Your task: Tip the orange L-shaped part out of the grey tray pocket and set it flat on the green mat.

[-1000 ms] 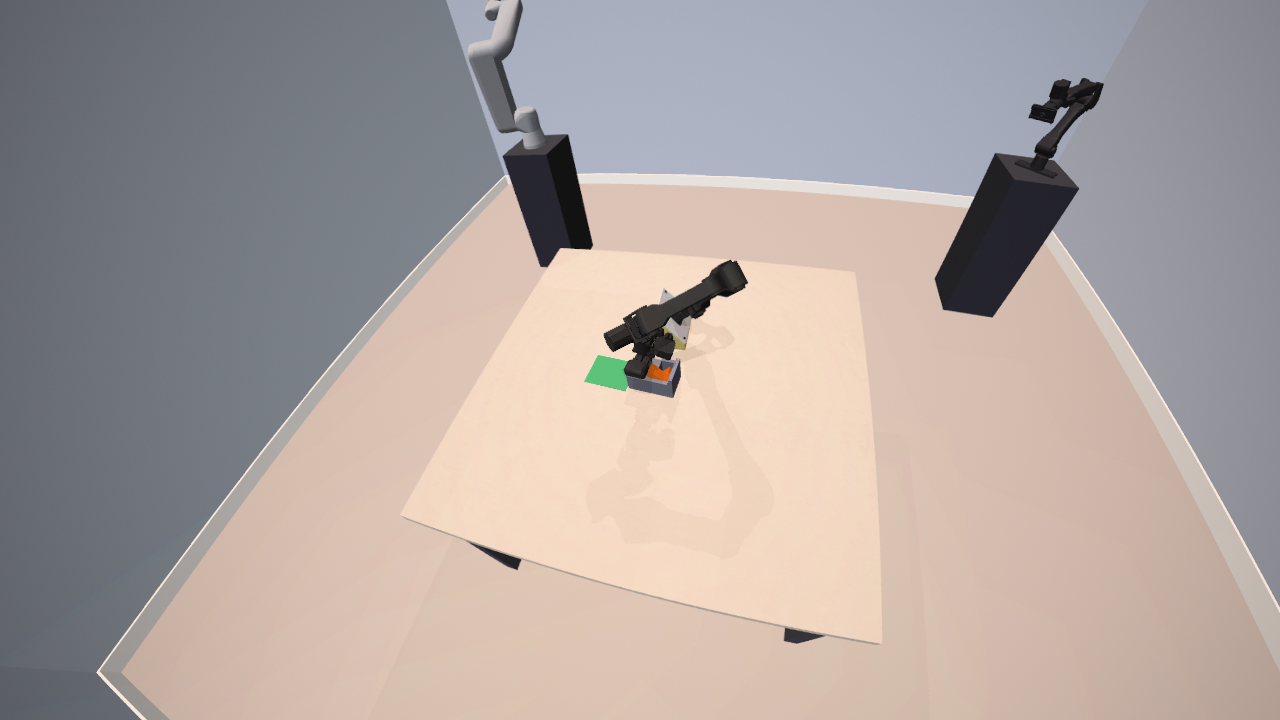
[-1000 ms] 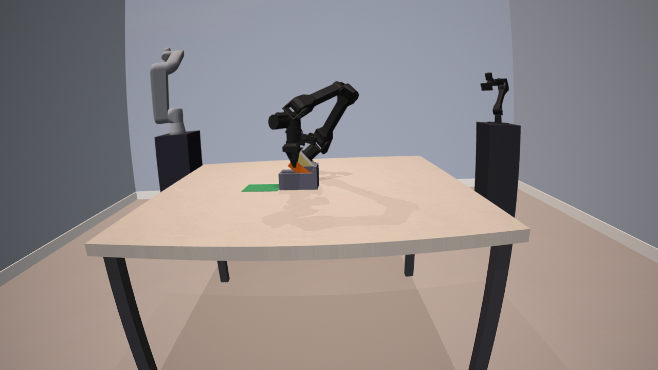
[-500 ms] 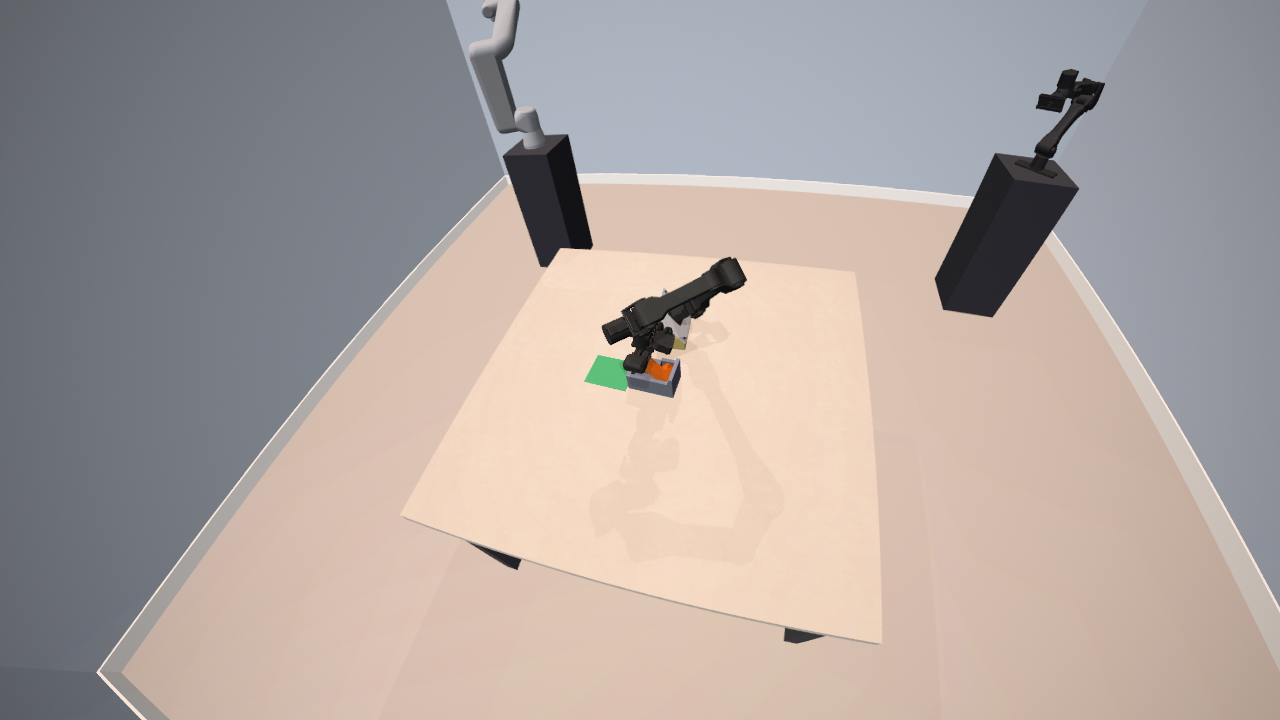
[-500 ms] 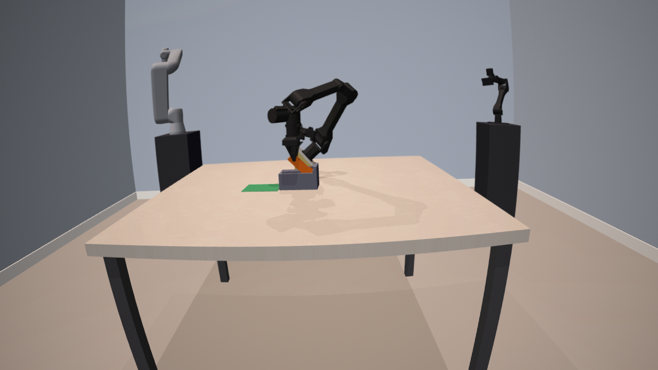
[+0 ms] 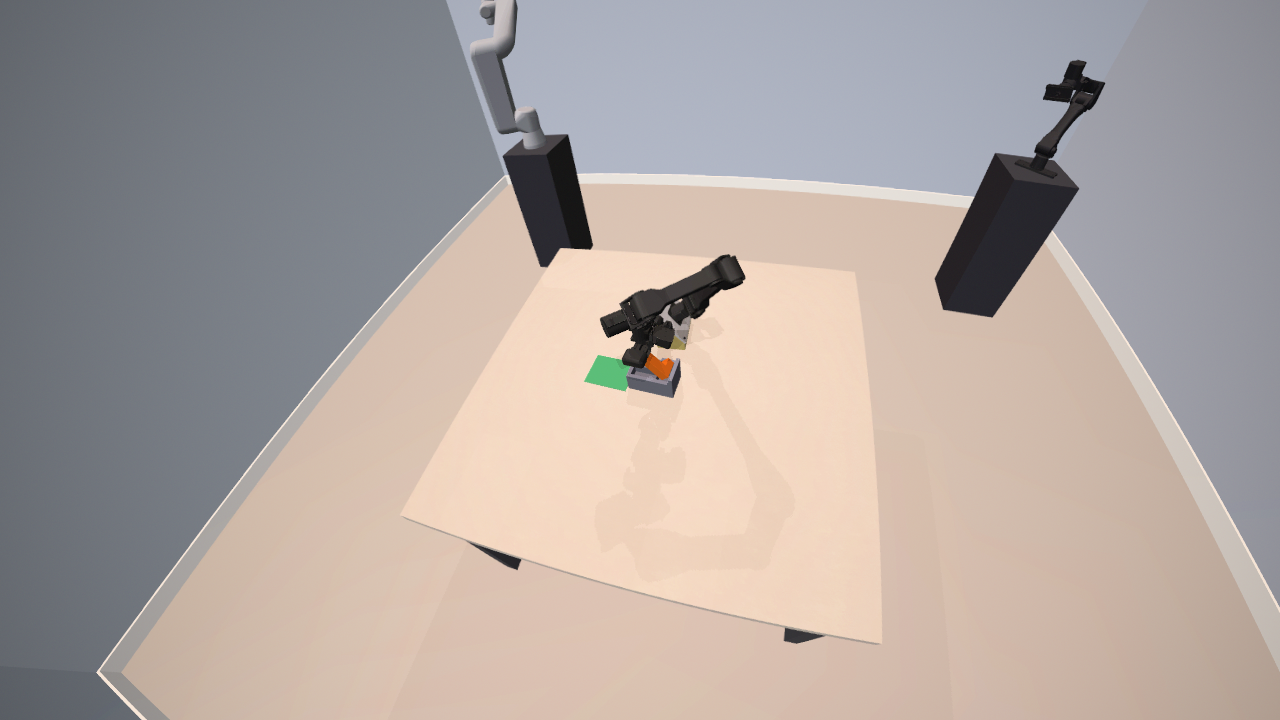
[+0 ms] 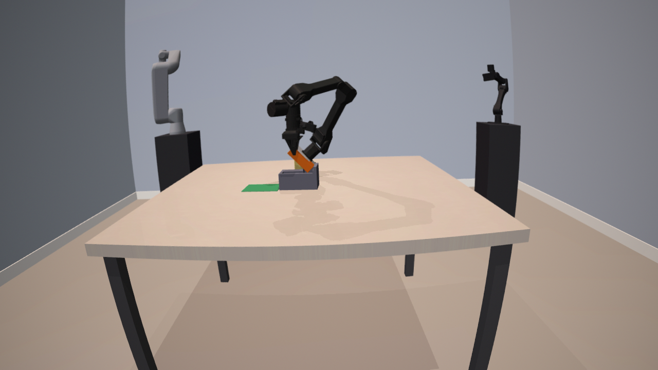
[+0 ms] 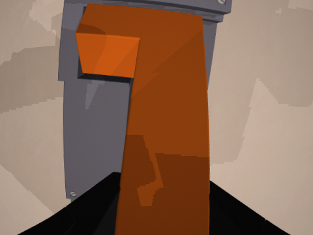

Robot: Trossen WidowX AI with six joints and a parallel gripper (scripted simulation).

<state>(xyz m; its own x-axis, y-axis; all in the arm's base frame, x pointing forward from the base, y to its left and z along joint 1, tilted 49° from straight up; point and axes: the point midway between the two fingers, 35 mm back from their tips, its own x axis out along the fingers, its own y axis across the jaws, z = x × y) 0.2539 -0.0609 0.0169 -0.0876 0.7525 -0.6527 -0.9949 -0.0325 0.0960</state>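
The green mat is 2 cm behind my gripper tip, 14 cm to the right of it and 15 cm below it. From my gripper tip the other things lie so: orange L-shaped part: 1 cm behind, 3 cm to the left, 3 cm below.
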